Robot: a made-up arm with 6 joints. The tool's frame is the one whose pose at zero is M. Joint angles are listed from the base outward.
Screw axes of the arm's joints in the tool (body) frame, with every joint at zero. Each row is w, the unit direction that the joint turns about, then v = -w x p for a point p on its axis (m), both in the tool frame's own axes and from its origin. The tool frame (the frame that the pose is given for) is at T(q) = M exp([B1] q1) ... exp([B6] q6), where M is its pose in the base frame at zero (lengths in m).
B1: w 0 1 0 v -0.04 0 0.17
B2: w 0 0 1 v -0.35 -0.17 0
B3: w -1 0 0 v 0 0.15 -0.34
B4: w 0 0 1 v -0.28 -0.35 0
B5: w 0 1 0 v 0 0 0.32
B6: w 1 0 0 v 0 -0.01 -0.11
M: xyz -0.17 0.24 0.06 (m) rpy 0 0 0 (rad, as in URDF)
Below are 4 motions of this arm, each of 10 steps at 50 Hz.
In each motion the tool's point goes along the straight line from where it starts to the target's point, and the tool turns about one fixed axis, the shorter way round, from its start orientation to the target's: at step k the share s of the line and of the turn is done. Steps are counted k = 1, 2, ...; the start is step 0. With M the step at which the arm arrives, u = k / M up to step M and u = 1 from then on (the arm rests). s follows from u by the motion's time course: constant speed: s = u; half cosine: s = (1 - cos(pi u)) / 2; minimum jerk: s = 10 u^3 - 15 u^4 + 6 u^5.
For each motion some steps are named. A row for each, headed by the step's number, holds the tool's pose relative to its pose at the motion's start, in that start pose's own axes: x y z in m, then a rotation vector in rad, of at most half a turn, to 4 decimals.
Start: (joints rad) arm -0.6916 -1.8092 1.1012 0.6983 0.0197 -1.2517
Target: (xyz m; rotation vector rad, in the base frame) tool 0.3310 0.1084 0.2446 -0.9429 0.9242 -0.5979
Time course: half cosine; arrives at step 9
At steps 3, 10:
3: -0.0065 -0.0133 -0.0146 0.0468 -0.0162 0.0039
10: -0.0259 -0.0534 -0.0583 0.1872 -0.0646 0.0156

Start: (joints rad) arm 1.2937 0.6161 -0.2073 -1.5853 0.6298 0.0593
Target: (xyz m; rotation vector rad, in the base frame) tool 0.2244 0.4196 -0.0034 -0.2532 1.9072 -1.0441
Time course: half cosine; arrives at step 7
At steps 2, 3, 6, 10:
2: -0.0043 -0.0057 -0.0101 -0.0178 -0.0092 0.0114
3: -0.0089 -0.0119 -0.0209 -0.0368 -0.0190 0.0235
6: -0.0217 -0.0290 -0.0512 -0.0900 -0.0464 0.0575
10: -0.0228 -0.0305 -0.0539 -0.0947 -0.0488 0.0605

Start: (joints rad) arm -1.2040 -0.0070 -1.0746 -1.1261 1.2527 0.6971
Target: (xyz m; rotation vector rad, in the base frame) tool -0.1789 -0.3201 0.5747 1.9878 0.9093 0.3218
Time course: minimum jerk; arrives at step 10
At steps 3, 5, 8, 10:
3: -0.0010 0.0032 0.0010 0.0107 0.0015 -0.0010
5: -0.0030 0.0097 0.0032 0.0328 0.0047 -0.0032
8: -0.0056 0.0183 0.0060 0.0617 0.0089 -0.0060
10: -0.0060 0.0194 0.0064 0.0655 0.0095 -0.0063

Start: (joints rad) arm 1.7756 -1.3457 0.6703 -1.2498 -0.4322 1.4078
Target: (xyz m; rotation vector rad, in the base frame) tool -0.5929 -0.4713 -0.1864 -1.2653 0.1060 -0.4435
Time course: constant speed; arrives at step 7
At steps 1, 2, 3, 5, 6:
1: -0.0001 0.0027 -0.0005 0.0084 0.0008 -0.0012
2: -0.0001 0.0054 -0.0010 0.0168 0.0017 -0.0023
3: -0.0002 0.0081 -0.0015 0.0251 0.0025 -0.0035
5: -0.0003 0.0136 -0.0024 0.0419 0.0042 -0.0058
6: -0.0004 0.0163 -0.0029 0.0503 0.0051 -0.0070

